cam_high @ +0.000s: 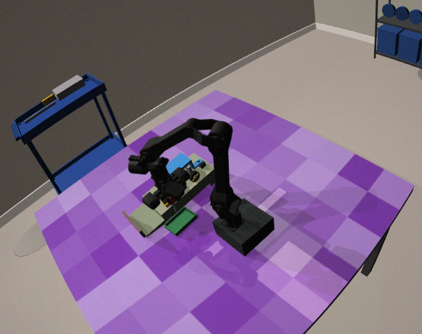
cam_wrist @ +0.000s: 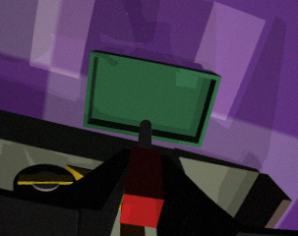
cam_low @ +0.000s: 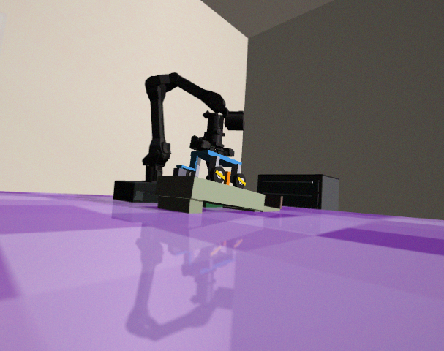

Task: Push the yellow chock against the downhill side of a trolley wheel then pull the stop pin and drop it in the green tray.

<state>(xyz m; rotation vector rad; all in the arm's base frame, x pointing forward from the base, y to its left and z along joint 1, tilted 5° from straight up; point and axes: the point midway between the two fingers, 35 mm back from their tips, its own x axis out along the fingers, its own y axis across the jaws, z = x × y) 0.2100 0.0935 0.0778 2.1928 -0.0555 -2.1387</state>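
My gripper tip is now 13 cm above the green tray. From my gripper tip the other things lie so: yellow chock (6 cm ahead, 4 cm below, 2 cm to the right); red-headed stop pin (right at my gripper tip); blue trolley (11 cm to the right, 11 cm ahead, 1 cm below).
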